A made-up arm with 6 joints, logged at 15 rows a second.
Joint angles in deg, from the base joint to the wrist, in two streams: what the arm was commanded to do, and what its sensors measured. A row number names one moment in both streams.
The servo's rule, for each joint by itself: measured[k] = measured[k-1] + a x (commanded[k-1-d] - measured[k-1]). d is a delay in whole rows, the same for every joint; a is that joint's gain. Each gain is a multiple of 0.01, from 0.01 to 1. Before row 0 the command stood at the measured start. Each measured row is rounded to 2 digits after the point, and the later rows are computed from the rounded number. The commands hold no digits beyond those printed.
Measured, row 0:
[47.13, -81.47, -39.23, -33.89, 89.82, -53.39]
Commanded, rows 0 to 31:
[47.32, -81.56, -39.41, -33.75, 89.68, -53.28]
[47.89, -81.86, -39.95, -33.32, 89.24, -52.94]
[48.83, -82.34, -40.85, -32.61, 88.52, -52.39]
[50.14, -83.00, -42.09, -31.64, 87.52, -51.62]
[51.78, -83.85, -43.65, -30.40, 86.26, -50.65]
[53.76, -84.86, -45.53, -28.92, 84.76, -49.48]
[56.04, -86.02, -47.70, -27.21, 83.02, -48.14]
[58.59, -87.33, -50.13, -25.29, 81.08, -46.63]
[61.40, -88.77, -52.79, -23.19, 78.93, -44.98]
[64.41, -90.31, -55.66, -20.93, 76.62, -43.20]
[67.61, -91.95, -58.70, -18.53, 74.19, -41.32]
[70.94, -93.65, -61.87, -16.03, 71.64, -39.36]
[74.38, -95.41, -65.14, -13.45, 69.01, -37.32]
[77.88, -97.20, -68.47, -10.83, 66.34, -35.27]
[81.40, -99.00, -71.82, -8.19, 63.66, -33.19]
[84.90, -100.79, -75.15, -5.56, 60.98, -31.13]
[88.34, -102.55, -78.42, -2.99, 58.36, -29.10]
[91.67, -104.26, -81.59, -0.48, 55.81, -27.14]
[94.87, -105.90, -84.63, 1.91, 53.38, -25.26]
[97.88, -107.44, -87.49, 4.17, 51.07, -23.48]
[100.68, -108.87, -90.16, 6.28, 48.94, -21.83]
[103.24, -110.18, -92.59, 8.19, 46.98, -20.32]
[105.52, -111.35, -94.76, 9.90, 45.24, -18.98]
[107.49, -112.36, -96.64, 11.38, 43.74, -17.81]
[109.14, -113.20, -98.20, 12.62, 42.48, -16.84]
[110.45, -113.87, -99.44, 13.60, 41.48, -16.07]
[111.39, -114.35, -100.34, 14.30, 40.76, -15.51]
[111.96, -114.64, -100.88, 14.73, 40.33, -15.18]
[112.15, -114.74, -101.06, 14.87, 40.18, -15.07]
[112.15, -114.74, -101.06, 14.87, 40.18, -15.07]
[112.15, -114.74, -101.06, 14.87, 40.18, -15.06]
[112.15, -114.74, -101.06, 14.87, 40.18, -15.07]
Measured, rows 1 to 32:
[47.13, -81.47, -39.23, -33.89, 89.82, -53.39]
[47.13, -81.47, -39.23, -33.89, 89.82, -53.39]
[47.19, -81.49, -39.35, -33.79, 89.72, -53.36]
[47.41, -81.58, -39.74, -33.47, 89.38, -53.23]
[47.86, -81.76, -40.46, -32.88, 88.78, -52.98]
[48.59, -82.06, -41.52, -32.02, 87.90, -52.57]
[49.61, -82.49, -42.90, -30.90, 86.75, -51.99]
[50.94, -83.06, -44.61, -29.53, 85.36, -51.24]
[52.57, -83.77, -46.62, -27.93, 83.72, -50.31]
[54.50, -84.62, -48.90, -26.11, 81.87, -49.21]
[56.71, -85.62, -51.43, -24.10, 79.81, -47.94]
[59.17, -86.75, -54.18, -21.91, 77.58, -46.52]
[61.87, -88.00, -57.12, -19.58, 75.21, -44.96]
[64.77, -89.36, -60.21, -17.13, 72.71, -43.28]
[67.85, -90.81, -63.41, -14.59, 70.12, -41.49]
[71.06, -92.34, -66.70, -12.00, 67.47, -39.62]
[74.37, -93.94, -70.03, -9.37, 64.80, -37.69]
[77.74, -95.58, -73.36, -6.74, 62.13, -35.72]
[81.13, -97.25, -76.65, -4.15, 59.49, -33.73]
[84.50, -98.93, -79.86, -1.62, 56.91, -31.75]
[87.82, -100.60, -82.96, 0.82, 54.44, -29.80]
[91.04, -102.24, -85.90, 3.13, 52.08, -27.90]
[94.12, -103.83, -88.67, 5.30, 49.88, -26.08]
[97.04, -105.35, -91.22, 7.29, 47.85, -24.35]
[99.75, -106.79, -93.52, 9.09, 46.02, -22.74]
[102.23, -108.13, -95.55, 10.67, 44.42, -21.26]
[104.44, -109.35, -97.27, 12.02, 43.06, -19.93]
[106.36, -110.43, -98.68, 13.11, 41.95, -18.77]
[107.97, -111.37, -99.76, 13.93, 41.12, -17.79]
[109.25, -112.15, -100.49, 14.48, 40.57, -17.01]
[110.18, -112.77, -100.86, 14.75, 40.30, -16.43]
[110.81, -113.24, -100.99, 14.83, 40.22, -16.02]
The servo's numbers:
d 2
a 0.32 0.24 0.65 0.69 0.70 0.30

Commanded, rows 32 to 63:
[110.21, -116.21, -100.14, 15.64, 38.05, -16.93]
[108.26, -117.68, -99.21, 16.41, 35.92, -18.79]
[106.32, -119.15, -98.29, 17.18, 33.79, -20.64]
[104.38, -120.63, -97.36, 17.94, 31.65, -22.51]
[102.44, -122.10, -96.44, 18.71, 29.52, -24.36]
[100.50, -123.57, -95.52, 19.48, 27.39, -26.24]
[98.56, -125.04, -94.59, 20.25, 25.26, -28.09]
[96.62, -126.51, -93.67, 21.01, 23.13, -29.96]
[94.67, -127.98, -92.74, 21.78, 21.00, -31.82]
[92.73, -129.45, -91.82, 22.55, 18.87, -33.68]
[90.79, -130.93, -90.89, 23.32, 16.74, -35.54]
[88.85, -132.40, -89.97, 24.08, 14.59, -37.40]
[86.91, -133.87, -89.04, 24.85, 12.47, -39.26]
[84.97, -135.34, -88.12, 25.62, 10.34, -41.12]
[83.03, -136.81, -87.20, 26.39, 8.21, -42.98]
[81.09, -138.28, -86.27, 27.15, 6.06, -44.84]
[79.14, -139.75, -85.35, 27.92, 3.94, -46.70]
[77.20, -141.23, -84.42, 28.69, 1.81, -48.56]
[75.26, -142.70, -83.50, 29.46, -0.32, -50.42]
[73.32, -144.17, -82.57, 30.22, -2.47, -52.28]
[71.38, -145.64, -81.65, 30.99, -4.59, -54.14]
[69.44, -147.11, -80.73, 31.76, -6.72, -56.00]
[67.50, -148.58, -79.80, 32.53, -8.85, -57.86]
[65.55, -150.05, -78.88, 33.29, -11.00, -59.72]
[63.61, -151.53, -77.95, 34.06, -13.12, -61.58]
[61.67, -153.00, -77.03, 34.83, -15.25, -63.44]
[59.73, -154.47, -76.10, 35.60, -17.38, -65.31]
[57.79, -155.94, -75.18, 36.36, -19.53, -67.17]
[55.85, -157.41, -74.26, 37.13, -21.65, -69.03]
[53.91, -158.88, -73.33, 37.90, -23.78, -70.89]
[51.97, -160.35, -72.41, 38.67, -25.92, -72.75]
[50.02, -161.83, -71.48, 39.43, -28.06, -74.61]
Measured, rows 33 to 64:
[111.24, -113.60, -101.04, 14.86, 40.19, -15.73]
[111.53, -113.87, -101.05, 14.87, 40.18, -15.53]
[111.11, -114.43, -100.46, 15.40, 38.69, -15.95]
[110.20, -115.21, -99.65, 16.10, 36.75, -16.80]
[108.96, -116.16, -98.77, 16.85, 34.68, -17.95]
[107.49, -117.23, -97.85, 17.60, 32.56, -19.32]
[105.87, -118.40, -96.93, 18.37, 30.43, -20.83]
[104.15, -119.64, -96.01, 19.14, 28.30, -22.45]
[102.36, -120.94, -95.09, 19.91, 26.17, -24.14]
[100.52, -122.28, -94.17, 20.67, 24.04, -25.89]
[98.65, -123.65, -93.24, 21.44, 21.91, -27.67]
[96.76, -125.04, -92.32, 22.21, 19.78, -29.47]
[94.85, -126.45, -91.39, 22.98, 17.65, -31.29]
[92.93, -127.88, -90.47, 23.74, 15.51, -33.12]
[91.00, -129.32, -89.54, 24.51, 13.38, -34.96]
[89.07, -130.76, -88.62, 25.28, 11.25, -36.81]
[87.14, -132.21, -87.70, 26.05, 9.12, -38.66]
[85.20, -133.67, -86.77, 26.81, 6.98, -40.51]
[83.26, -135.13, -85.85, 27.58, 4.85, -42.37]
[81.32, -136.59, -84.92, 28.35, 2.72, -44.23]
[79.38, -138.06, -84.00, 29.12, 0.59, -46.09]
[77.44, -139.53, -83.07, 29.88, -1.55, -47.95]
[75.50, -141.00, -82.15, 30.65, -3.68, -49.81]
[73.56, -142.47, -81.23, 31.42, -5.81, -51.67]
[71.62, -143.94, -80.30, 32.19, -7.94, -53.53]
[69.68, -145.41, -79.38, 32.95, -10.08, -55.39]
[67.74, -146.88, -78.45, 33.72, -12.21, -57.25]
[65.80, -148.35, -77.53, 34.49, -14.34, -59.11]
[63.86, -149.82, -76.60, 35.26, -16.47, -60.97]
[61.92, -151.29, -75.68, 36.02, -18.61, -62.83]
[59.98, -152.76, -74.76, 36.79, -20.74, -64.69]
[58.04, -154.23, -73.83, 37.56, -22.87, -66.55]

